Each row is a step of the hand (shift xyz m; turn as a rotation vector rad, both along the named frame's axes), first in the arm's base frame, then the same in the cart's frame.
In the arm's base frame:
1: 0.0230 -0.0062 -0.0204 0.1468 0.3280 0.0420
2: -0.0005 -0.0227 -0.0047 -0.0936 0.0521 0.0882
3: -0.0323 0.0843 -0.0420 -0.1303 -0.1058 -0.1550
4: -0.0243 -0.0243 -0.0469 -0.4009 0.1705 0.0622
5: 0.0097 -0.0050 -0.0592 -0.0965 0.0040 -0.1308
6: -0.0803 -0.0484 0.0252 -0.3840 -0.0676 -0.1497
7: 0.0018 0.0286 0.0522 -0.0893 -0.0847 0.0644
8: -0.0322 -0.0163 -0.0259 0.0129 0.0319 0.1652
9: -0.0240 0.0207 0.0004 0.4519 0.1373 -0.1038
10: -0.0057 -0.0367 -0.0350 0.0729 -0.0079 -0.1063
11: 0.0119 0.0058 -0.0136 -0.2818 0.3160 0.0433
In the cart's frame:
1: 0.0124 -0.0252 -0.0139 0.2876 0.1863 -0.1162
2: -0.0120 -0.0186 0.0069 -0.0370 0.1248 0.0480
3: 0.0023 0.0607 -0.0789 -0.1947 -0.0792 -0.0896
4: -0.0423 -0.0260 -0.0302 -0.2514 0.3584 -0.0448
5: -0.0069 -0.0344 -0.0489 -0.1094 -0.0046 -0.1202
6: -0.0860 0.0161 0.0422 -0.3936 0.0811 -0.1139
7: 0.0262 0.0430 0.0318 -0.1020 0.0109 0.0936
8: -0.0408 -0.0069 -0.0161 0.0618 0.0889 0.1294
9: -0.0109 0.0278 -0.0107 0.4292 -0.1744 -0.1386
10: -0.0295 -0.0395 -0.0130 0.0358 -0.0894 -0.0861
11: 0.0100 -0.0077 -0.0142 -0.0857 0.3971 -0.1269

